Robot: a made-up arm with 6 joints.
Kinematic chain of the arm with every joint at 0, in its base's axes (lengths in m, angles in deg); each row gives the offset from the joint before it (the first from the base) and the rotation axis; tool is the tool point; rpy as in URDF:
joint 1: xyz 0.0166 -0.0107 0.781 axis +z
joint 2: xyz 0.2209 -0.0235 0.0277 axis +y
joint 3: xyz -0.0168 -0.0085 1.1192 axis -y
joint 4: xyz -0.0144 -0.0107 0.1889 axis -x
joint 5: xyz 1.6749 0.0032 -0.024 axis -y
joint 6: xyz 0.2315 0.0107 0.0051 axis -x
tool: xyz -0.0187 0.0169 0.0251 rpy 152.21 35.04 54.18
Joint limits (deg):
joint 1: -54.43..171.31
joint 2: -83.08..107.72
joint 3: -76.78..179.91
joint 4: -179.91..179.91
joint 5: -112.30..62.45
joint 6: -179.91..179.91
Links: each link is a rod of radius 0.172 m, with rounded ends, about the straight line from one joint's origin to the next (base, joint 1, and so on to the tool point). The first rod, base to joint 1, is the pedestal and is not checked.
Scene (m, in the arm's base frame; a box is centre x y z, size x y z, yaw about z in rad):
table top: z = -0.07
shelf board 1: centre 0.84 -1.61 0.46 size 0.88 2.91 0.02 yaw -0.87
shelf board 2: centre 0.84 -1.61 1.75 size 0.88 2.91 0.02 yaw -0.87
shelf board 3: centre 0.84 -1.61 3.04 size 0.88 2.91 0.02 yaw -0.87
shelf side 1: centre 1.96 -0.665 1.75 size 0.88 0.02 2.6 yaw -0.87
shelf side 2: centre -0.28 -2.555 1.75 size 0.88 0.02 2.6 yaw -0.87
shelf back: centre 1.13 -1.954 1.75 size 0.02 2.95 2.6 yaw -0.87
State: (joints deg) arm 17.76 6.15 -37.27 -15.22 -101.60 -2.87
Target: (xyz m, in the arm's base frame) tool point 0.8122 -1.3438 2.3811
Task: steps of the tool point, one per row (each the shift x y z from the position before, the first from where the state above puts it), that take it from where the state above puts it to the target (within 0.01 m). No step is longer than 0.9 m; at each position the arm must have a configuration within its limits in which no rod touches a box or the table.
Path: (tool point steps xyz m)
1: 0.2276 -0.2650 0.6882
2: -0.1968 -0.3012 0.7469
3: -0.5943 -0.0995 0.6137
4: 0.1197 -0.2716 -0.1012
5: 0.0304 -0.3032 -0.1090
6: -0.0599 -0.3074 -0.1120
7: -0.1430 -0.2884 -0.1115

